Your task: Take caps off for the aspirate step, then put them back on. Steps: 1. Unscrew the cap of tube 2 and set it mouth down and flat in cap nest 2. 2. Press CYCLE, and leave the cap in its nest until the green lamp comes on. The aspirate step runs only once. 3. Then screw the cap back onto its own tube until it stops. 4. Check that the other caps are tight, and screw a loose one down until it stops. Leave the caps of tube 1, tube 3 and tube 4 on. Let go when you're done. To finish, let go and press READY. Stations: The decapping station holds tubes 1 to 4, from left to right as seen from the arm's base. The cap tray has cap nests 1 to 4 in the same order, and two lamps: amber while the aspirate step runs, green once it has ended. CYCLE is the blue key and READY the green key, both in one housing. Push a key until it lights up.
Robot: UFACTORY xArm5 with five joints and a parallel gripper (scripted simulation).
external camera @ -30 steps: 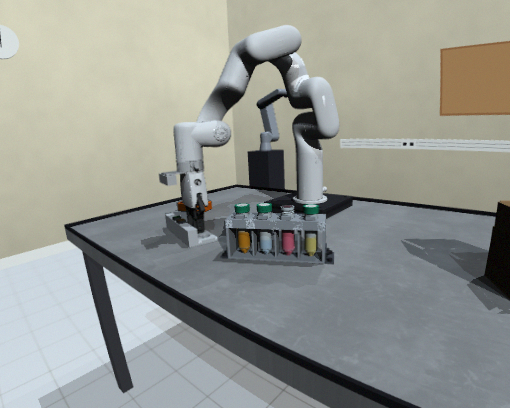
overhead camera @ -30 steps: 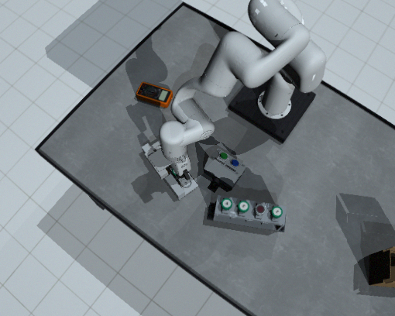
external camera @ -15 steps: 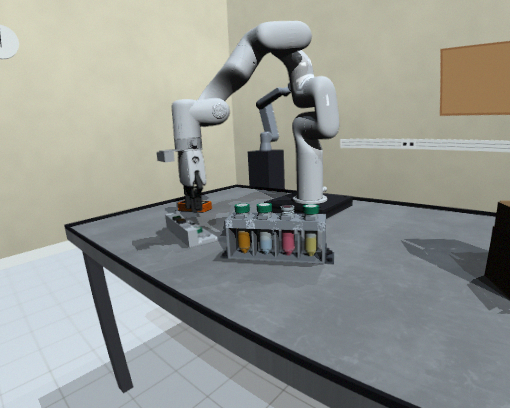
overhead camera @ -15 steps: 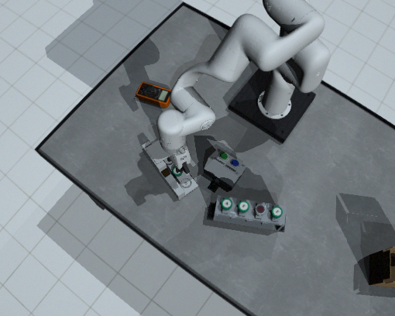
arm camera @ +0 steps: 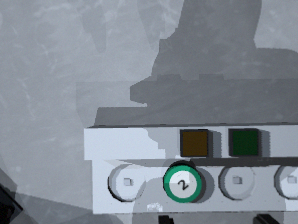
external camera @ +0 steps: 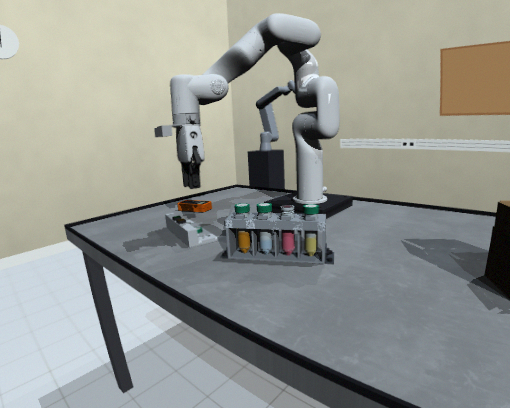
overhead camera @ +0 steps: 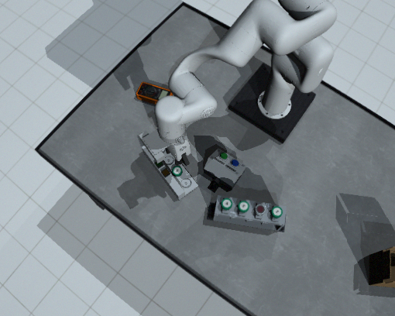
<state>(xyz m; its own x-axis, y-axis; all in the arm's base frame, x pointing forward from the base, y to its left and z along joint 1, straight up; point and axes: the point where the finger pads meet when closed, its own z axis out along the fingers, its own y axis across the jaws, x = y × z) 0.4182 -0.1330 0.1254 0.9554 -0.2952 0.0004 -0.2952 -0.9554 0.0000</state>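
Now: the blue key 12 cm behind my hand, 15 cm to the left of it and 10 cm below it. Round my hand: tube 2's threaded neck: 2 cm behind, 31 cm to the left, 5 cm below; then key housing: 10 cm behind, 13 cm to the left, 11 cm below; then green key: 12 cm behind, 11 cm to the left, 10 cm below.
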